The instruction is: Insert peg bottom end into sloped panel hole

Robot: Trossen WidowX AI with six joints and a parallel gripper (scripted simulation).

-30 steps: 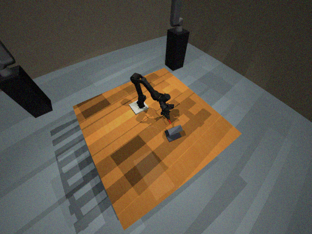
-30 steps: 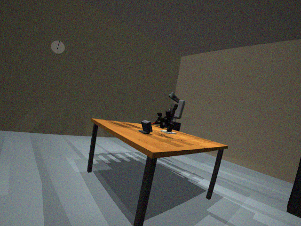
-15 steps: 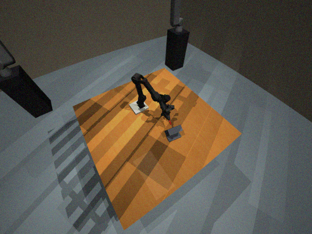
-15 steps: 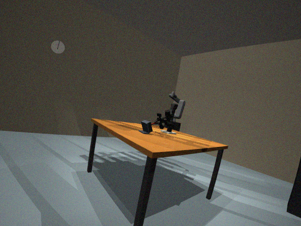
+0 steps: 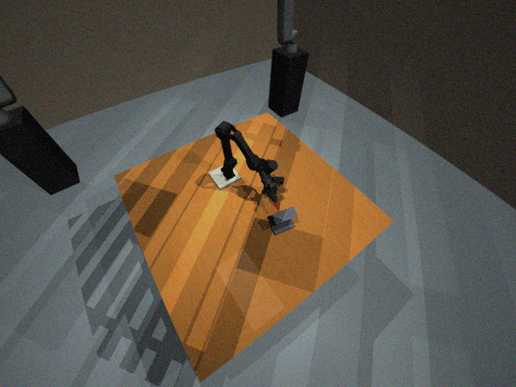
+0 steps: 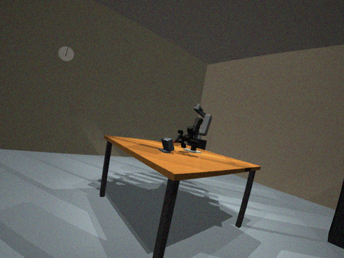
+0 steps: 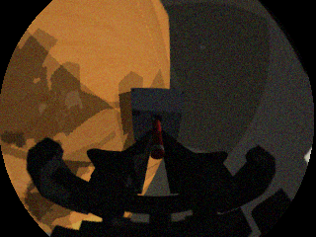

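Right now my gripper tip is 7 cm short of the grey sloped panel, 3 cm above it and 1 cm to the left of it. From my gripper tip the other things lie so: dark red peg 2 cm behind, 1 cm above.
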